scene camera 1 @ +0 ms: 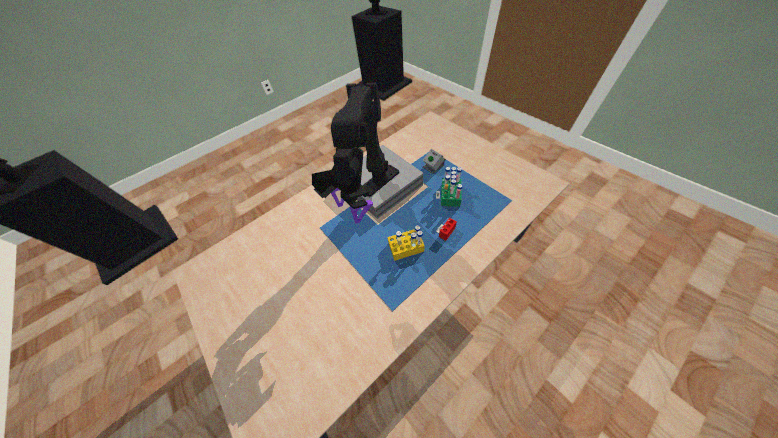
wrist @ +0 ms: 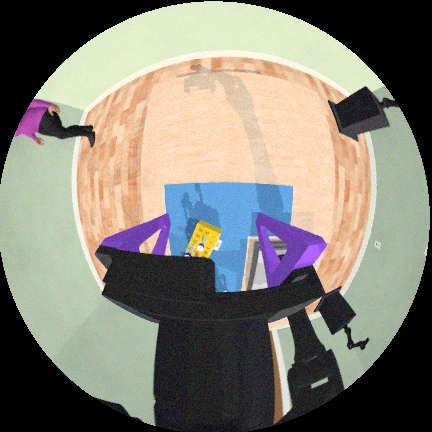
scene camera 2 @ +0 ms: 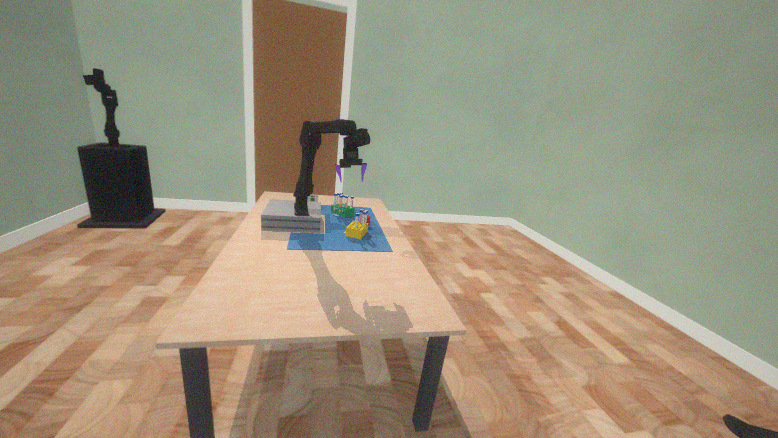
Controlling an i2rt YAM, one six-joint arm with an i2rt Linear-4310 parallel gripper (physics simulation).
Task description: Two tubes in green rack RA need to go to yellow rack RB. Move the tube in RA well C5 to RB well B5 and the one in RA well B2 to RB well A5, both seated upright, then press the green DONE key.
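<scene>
My gripper is open, its purple fingers wide apart with nothing between them, high above the table. The green rack RA stands on the blue mat and holds several upright tubes with white and blue caps; in the wrist view it is almost wholly hidden behind the gripper body. The yellow rack RB stands on the mat with several capped tubes toward one end and open wells at the other. The green DONE key sits on a grey box. Well letters are too small to read.
A small red rack stands between the two racks on the blue mat. The arm's grey stepped base stands beside the mat. A person stands off to the side in the wrist view.
</scene>
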